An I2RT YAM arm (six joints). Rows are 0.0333 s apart.
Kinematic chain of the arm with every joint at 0, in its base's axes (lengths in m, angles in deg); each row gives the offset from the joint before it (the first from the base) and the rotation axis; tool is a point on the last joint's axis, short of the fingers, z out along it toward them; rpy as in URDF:
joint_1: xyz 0 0 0.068 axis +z
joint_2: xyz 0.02 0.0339 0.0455 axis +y
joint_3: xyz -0.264 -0.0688 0 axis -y
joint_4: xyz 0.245 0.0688 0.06 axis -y
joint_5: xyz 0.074 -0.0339 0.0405 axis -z
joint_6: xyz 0.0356 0 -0.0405 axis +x
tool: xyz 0 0 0 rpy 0 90 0
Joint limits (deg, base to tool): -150..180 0..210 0..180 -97..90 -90..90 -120..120
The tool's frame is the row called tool.
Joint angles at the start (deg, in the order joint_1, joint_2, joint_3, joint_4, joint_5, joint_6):
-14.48, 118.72, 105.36, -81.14, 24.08, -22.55
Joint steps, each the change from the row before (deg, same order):
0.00, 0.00, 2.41, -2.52, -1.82, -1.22
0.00, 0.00, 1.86, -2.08, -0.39, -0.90
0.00, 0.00, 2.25, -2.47, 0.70, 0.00
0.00, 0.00, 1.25, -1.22, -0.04, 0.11
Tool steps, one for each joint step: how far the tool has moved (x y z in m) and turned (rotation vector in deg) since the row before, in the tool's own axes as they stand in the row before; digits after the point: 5 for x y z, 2 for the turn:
0.00245, -0.00242, -0.00965, -1.71, -0.62, -1.26
0.00260, -0.00194, -0.00750, -0.44, 0.03, -0.98
0.00373, -0.00276, -0.00904, 0.55, 0.48, -0.08
0.00189, -0.00137, -0.00496, -0.02, -0.04, 0.12

